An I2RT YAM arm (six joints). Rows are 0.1 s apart.
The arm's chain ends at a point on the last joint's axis. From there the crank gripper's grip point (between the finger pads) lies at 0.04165 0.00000 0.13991 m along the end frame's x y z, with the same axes.
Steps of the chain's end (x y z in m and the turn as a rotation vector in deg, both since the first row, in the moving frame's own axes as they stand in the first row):
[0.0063, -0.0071, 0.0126, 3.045, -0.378, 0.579]
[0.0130, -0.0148, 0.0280, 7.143, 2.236, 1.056]
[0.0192, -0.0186, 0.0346, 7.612, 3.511, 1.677]
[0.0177, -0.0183, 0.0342, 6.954, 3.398, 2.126]
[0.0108, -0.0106, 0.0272, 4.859, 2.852, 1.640]
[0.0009, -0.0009, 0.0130, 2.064, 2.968, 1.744]
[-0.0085, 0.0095, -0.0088, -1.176, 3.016, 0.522]
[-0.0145, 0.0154, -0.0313, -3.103, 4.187, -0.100]
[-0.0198, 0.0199, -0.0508, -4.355, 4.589, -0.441]
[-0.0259, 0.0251, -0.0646, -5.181, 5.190, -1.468]
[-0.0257, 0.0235, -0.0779, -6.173, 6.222, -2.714]
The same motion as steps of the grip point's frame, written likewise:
[0.0054, -0.0141, 0.0127, 3.045, -0.378, 0.579]
[0.0186, -0.0313, 0.0252, 7.143, 2.236, 1.056]
[0.0279, -0.0356, 0.0306, 7.612, 3.511, 1.677]
[0.0262, -0.0334, 0.0306, 6.954, 3.398, 2.126]
[0.0179, -0.0211, 0.0245, 4.859, 2.852, 1.640]
[0.0081, -0.0045, 0.0106, 2.064, 2.968, 1.744]
[-0.0012, 0.0128, -0.0112, -1.176, 3.016, 0.522]
[-0.0044, 0.0228, -0.0349, -3.103, 4.187, -0.100]
[-0.0087, 0.0300, -0.0550, -4.355, 4.589, -0.441]
[-0.0133, 0.0363, -0.0695, -5.181, 5.190, -1.468]
[-0.0105, 0.0359, -0.0839, -6.173, 6.222, -2.714]

